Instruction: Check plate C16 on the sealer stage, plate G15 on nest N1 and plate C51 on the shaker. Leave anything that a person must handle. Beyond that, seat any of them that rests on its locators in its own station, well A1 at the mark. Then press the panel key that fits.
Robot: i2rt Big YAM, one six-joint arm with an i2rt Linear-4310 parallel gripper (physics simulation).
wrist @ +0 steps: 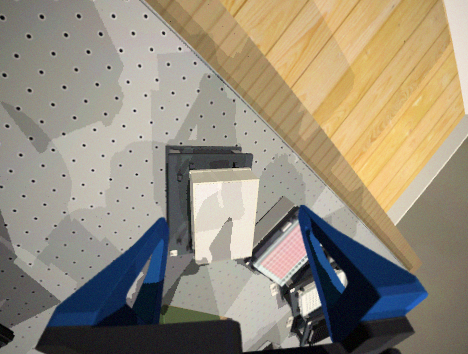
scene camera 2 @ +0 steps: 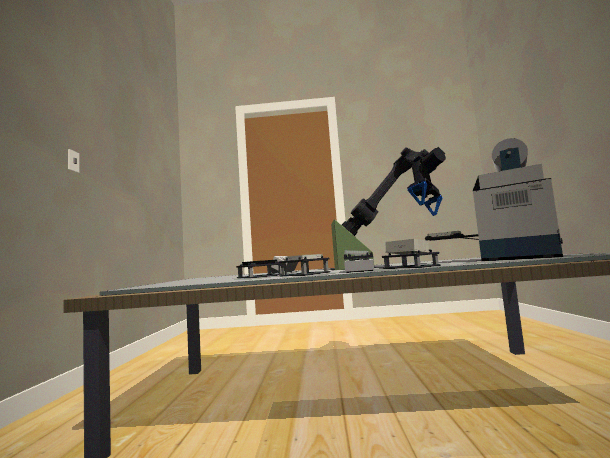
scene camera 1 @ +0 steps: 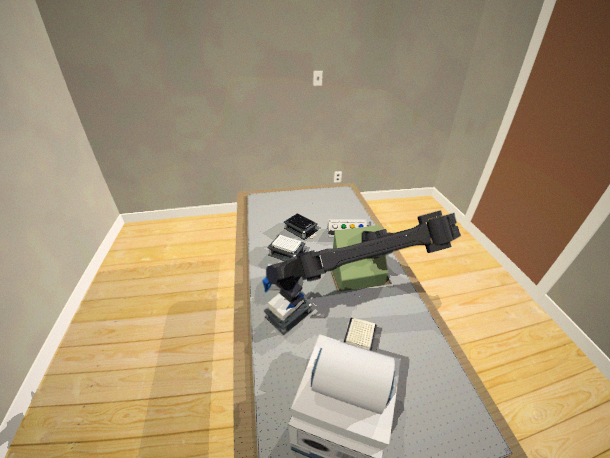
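Observation:
My gripper [scene camera 1: 283,295] [scene camera 2: 429,208] [wrist: 232,217] is open and empty, high above the stations. Below it, in the wrist view, a tall off-white block [wrist: 225,217] [scene camera 2: 401,246] [scene camera 1: 281,307] sits on a dark raised stand [wrist: 178,200] [scene camera 2: 424,254]. A pink-filled plate [wrist: 284,251] lies on a dark station to its right, partly behind a finger; the arm hides it in scene camera 1. A white plate [scene camera 1: 287,244] [wrist: 311,301] lies on another dark station. A cream plate [scene camera 1: 361,333] lies beside the sealer [scene camera 1: 345,420] [scene camera 2: 517,215]. Plate codes, well A1 and exact seating are unreadable.
A key panel [scene camera 1: 348,225] [scene camera 2: 358,264] with white, green, yellow and blue keys stands beyond the green wedge-shaped block [scene camera 1: 362,272] [scene camera 2: 345,247] under the arm. A black station [scene camera 1: 301,224] stands at the far end. The sealer carries a large white roll [scene camera 1: 354,376] [scene camera 2: 517,150].

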